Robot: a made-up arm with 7 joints.
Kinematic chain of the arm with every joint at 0, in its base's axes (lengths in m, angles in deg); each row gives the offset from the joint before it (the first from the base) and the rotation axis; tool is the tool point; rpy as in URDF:
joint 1: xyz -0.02 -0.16 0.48 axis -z
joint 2: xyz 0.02 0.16 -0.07 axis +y
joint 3: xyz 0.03 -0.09 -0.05 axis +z
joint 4: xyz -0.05 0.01 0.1 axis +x
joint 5: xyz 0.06 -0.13 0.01 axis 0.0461 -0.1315 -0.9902
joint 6: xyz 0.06 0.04 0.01 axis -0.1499 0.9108 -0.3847
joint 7: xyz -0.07 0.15 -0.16 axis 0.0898 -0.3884 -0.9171
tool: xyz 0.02 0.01 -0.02 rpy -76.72 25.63 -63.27
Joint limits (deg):
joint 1: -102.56..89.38
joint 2: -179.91..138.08
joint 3: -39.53..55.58
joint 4: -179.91..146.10
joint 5: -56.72..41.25
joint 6: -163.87..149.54
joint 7: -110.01..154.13
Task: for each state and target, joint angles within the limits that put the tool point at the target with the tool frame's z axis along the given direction. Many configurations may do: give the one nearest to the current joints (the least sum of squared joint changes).
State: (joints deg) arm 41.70 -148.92 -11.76 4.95 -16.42 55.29 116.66
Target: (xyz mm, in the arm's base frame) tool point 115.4 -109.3 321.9 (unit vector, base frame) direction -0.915 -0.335 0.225
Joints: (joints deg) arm 28.49 -128.84 -4.47 22.65 -28.96 65.17 105.93
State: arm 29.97 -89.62 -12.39 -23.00 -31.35 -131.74 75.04
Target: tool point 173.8 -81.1 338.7 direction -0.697 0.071 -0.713
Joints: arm 43.31 -124.56 -2.92 -27.38 -50.52 -139.98 26.40
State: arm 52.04 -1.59 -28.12 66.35 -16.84 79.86 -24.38
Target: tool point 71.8 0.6 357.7 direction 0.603 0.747 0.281
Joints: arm 79.12 -30.71 16.00 64.81 -27.94 52.56 -62.25
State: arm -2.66 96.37 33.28 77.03 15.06 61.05 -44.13
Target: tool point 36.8 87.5 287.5 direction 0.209 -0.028 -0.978
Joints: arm -12.84 94.06 -9.25 81.67 16.86 11.76 -18.12
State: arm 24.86 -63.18 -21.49 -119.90 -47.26 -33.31 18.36
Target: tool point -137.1 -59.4 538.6 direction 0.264 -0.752 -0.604
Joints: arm 28.58 -21.10 -19.39 -152.35 -49.40 -17.86 21.54
